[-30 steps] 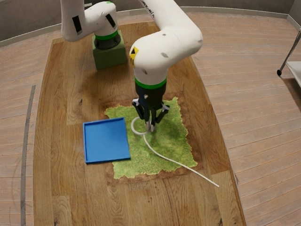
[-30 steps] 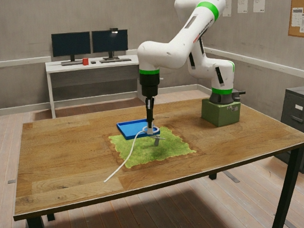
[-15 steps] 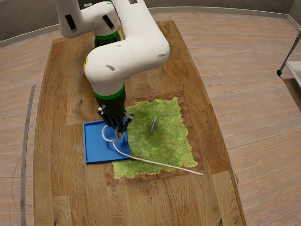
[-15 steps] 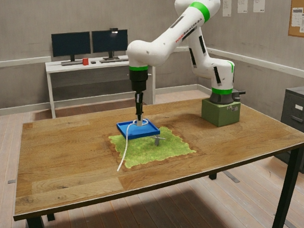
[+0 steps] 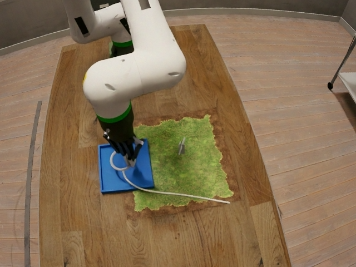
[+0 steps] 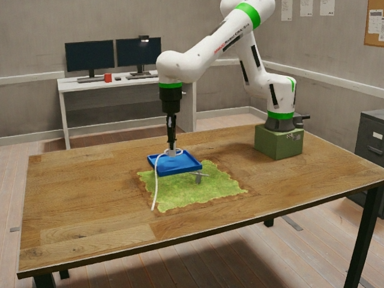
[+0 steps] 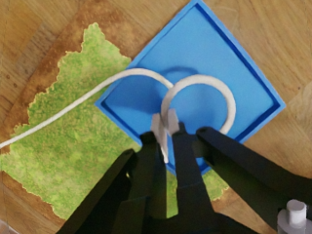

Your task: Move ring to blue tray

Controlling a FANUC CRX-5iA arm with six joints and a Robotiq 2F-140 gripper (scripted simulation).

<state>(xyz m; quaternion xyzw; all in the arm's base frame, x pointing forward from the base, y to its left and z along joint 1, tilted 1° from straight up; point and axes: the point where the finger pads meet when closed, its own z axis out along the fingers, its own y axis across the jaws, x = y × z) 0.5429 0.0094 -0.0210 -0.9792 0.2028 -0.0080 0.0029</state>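
Now: hand 1 cm past the ring, 3 cm to the left of it and 3 cm above it. The rest, counted from my hand: grey stake (5 cm behind, 17 cm to the left, 6 cm below); blue tray (1 cm behind, 3 cm to the right, 8 cm below).
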